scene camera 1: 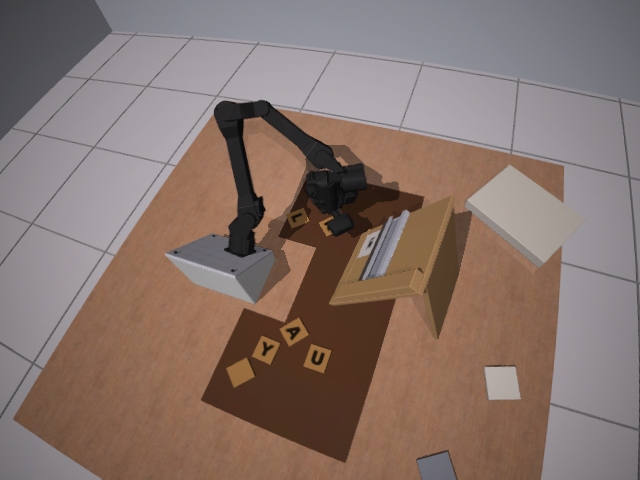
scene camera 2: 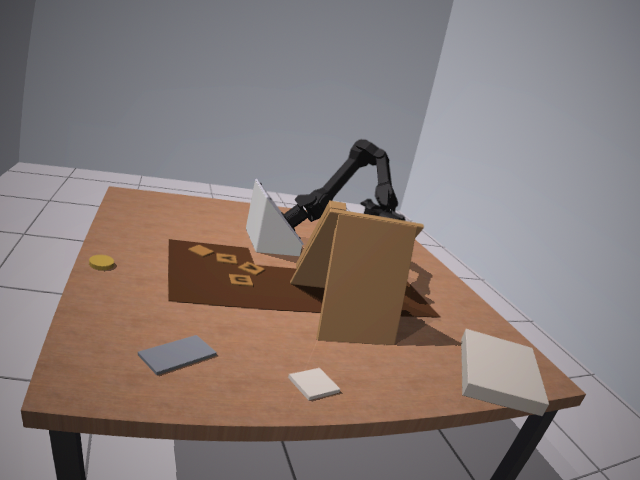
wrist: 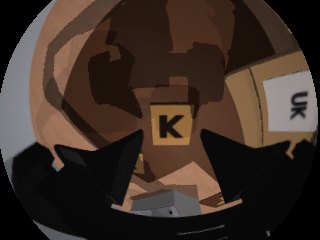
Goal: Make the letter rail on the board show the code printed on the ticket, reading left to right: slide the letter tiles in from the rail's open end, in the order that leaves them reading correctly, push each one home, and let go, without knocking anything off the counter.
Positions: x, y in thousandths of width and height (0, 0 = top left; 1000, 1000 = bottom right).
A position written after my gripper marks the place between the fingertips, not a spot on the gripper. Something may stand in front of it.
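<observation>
My gripper: visible in scene camera 1 (516, 464) and the wrist view (539, 556); scene camera 2 misses it, hidden by a slanted tan board. White slab: visible in scene camera 1 (837, 466) and scene camera 2 (790, 778); out of frame in the wrist view. Small white pad: visible in scene camera 1 (784, 799) and scene camera 2 (491, 799); the wrist view does not show it, hidden by a white ticket.
</observation>
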